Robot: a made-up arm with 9 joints.
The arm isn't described. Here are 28 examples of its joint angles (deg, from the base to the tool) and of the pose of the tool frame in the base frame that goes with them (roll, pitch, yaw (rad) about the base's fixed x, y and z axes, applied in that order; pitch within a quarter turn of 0, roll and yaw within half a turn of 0; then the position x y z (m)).
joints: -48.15 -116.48 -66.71 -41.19 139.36 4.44 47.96 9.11 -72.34
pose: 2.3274 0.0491 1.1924 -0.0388 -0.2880 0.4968
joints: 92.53 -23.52 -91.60 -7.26 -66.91 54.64 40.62 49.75 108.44
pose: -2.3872 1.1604 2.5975 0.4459 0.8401 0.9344
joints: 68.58 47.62 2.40 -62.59 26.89 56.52 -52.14 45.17 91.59
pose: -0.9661 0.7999 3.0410 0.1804 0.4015 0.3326
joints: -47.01 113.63 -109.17 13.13 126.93 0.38 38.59 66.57 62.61
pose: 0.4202 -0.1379 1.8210 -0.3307 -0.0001 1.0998
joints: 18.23 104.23 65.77 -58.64 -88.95 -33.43 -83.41 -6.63 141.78
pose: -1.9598 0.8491 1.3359 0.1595 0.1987 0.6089
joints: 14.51 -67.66 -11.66 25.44 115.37 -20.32 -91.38 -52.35 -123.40
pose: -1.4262 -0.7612 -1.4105 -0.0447 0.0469 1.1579
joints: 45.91 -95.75 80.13 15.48 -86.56 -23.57 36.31 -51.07 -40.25
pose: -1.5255 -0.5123 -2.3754 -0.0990 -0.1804 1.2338
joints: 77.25 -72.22 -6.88 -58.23 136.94 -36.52 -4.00 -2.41 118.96
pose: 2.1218 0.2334 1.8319 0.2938 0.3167 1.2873
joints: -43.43 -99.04 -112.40 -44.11 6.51 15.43 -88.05 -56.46 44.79
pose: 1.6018 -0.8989 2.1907 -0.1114 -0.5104 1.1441
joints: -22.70 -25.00 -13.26 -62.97 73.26 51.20 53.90 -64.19 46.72
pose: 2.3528 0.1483 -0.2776 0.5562 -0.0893 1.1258
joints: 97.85 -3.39 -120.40 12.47 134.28 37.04 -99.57 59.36 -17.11
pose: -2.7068 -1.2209 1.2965 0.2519 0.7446 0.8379
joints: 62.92 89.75 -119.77 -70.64 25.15 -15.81 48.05 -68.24 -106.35
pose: 1.7655 0.8792 0.7491 -0.0142 0.7086 0.4788
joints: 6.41 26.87 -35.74 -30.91 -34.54 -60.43 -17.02 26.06 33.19
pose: 2.4916 0.9078 -0.4159 0.3557 0.2743 0.9408
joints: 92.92 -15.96 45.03 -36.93 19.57 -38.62 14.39 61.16 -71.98
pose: -1.4399 0.4701 1.9242 0.3288 0.4281 0.8135
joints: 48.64 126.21 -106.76 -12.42 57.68 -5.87 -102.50 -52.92 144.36
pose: 1.5520 1.0388 -1.4139 0.2570 0.5961 1.0415
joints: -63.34 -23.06 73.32 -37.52 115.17 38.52 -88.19 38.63 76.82
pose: -2.6952 -0.5615 1.9645 0.4454 0.2226 0.4537
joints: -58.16 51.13 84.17 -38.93 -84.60 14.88 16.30 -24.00 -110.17
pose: -0.4897 0.6445 0.6948 0.4411 0.0435 0.7970
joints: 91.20 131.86 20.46 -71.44 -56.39 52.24 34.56 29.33 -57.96
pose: 2.2999 0.4045 2.9799 -0.5088 0.2546 0.4891
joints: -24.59 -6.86 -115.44 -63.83 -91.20 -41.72 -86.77 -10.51 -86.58
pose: -2.5721 0.5549 1.4417 0.2296 -0.0923 1.2617
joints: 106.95 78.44 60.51 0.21 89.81 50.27 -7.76 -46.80 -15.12
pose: -2.7774 -0.3601 -2.7777 -0.1173 0.0962 0.5496
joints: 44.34 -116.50 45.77 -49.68 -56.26 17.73 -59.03 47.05 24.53
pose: 1.9811 0.6589 2.8996 -0.0609 -0.0021 0.9805
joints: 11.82 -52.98 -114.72 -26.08 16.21 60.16 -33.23 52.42 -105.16
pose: -2.6623 0.1435 -2.1246 0.2905 -0.1550 1.2998
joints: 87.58 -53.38 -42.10 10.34 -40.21 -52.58 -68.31 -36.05 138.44
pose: -1.3276 0.3853 1.3987 0.5561 0.2978 0.7675
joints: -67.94 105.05 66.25 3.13 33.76 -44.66 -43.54 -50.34 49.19
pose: 2.4150 1.2070 2.1357 -0.1254 0.3991 0.7696
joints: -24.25 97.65 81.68 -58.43 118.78 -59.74 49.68 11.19 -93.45
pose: -2.6688 -0.3502 -1.4796 0.2305 0.3527 0.9612
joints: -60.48 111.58 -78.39 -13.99 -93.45 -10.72 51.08 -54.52 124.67
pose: 1.1500 1.0698 0.4781 -0.3035 0.0591 1.1602
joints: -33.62 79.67 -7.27 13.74 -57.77 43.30 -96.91 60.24 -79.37
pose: 0.2936 0.0077 1.6473 0.1925 0.1825 0.9857
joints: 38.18 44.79 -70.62 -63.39 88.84 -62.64 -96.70 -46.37 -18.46
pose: -1.1708 -0.4486 -0.2924 0.4564 0.5609 1.1643
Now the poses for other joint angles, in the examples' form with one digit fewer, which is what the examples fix.
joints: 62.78 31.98 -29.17 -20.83 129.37 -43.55 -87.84 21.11 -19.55
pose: -1.698 -0.115 1.071 0.219 0.726 0.763
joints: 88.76 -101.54 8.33 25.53 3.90 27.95 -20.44 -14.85 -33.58
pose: 0.391 0.071 -0.468 0.183 0.190 1.042
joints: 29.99 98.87 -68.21 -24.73 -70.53 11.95 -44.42 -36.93 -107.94
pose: 2.505 0.009 2.863 -0.190 0.255 0.962
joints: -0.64 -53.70 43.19 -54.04 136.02 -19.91 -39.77 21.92 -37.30
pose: -2.627 -0.650 -1.384 0.489 -0.172 0.839
